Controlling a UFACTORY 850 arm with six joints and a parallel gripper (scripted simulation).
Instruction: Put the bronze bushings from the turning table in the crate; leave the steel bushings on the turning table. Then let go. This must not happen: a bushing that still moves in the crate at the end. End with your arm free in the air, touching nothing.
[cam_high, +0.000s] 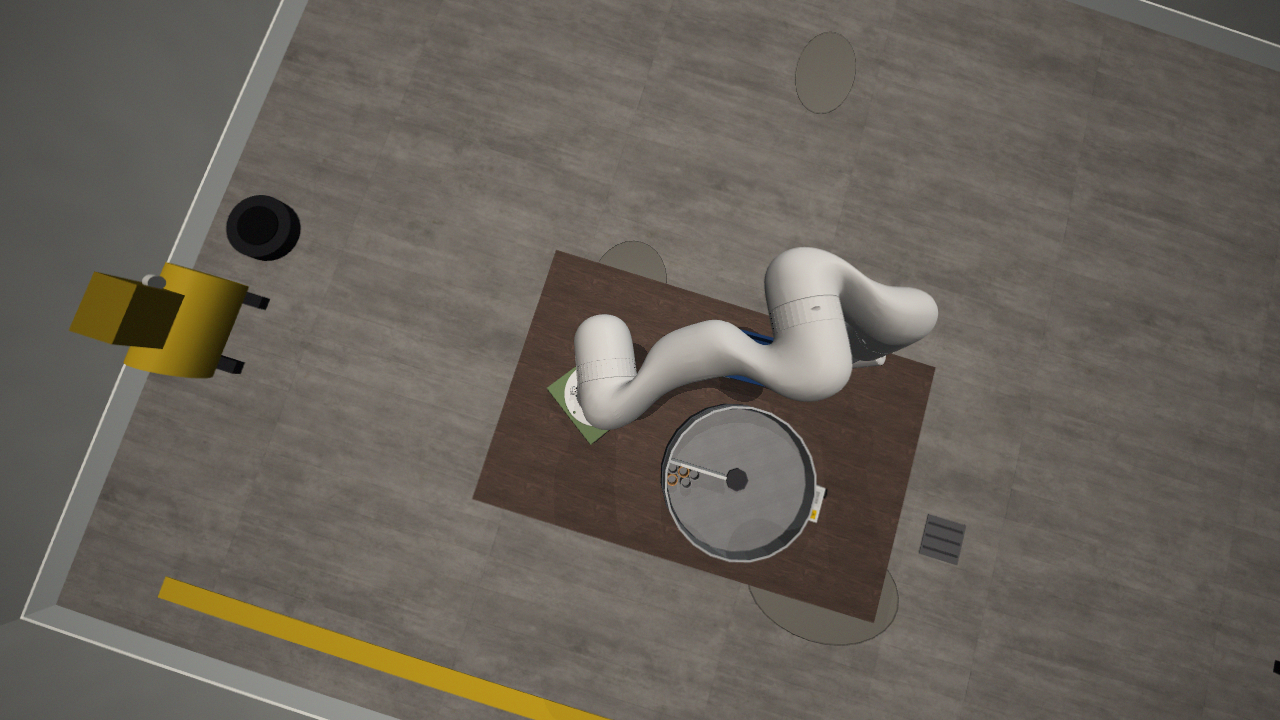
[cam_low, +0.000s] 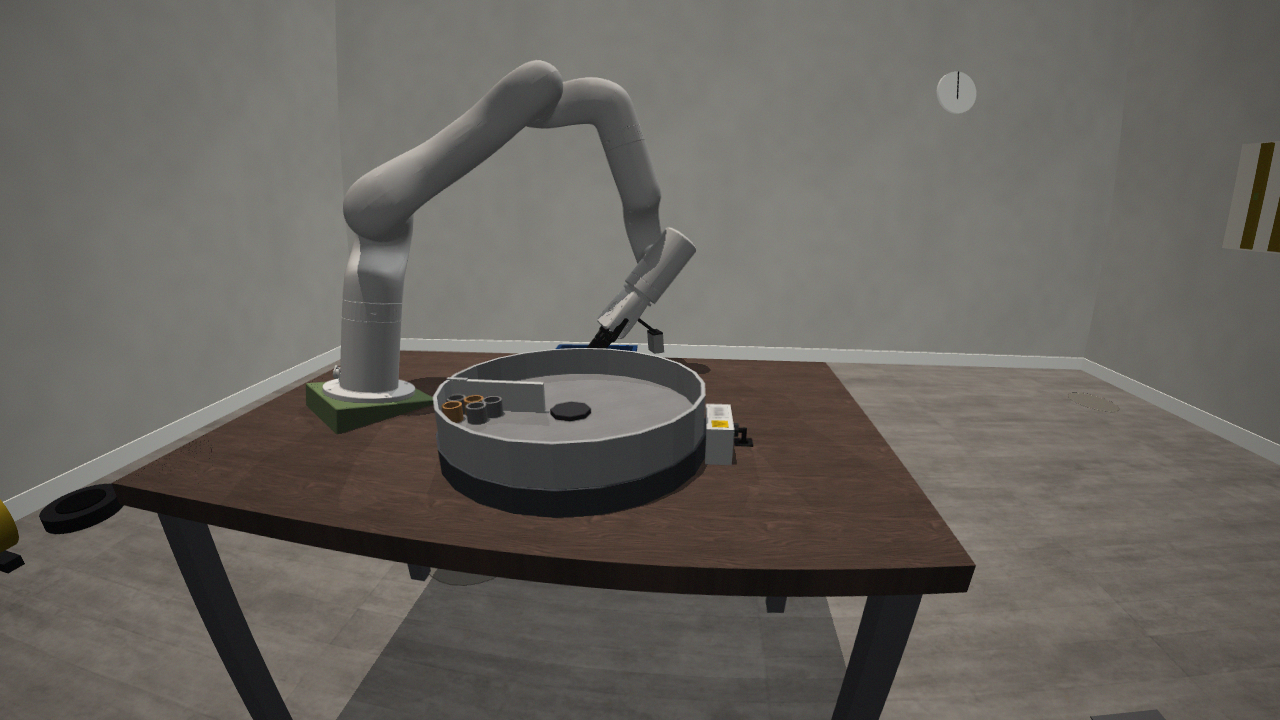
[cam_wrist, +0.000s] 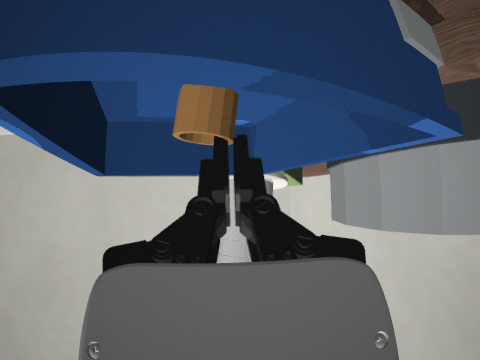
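Now: hand 4 cm above the blue crate and 1 cm to the right of it. From my hand the other things lie so: grey turning table (34 cm to the right, 4 cm behind, 1 cm below).
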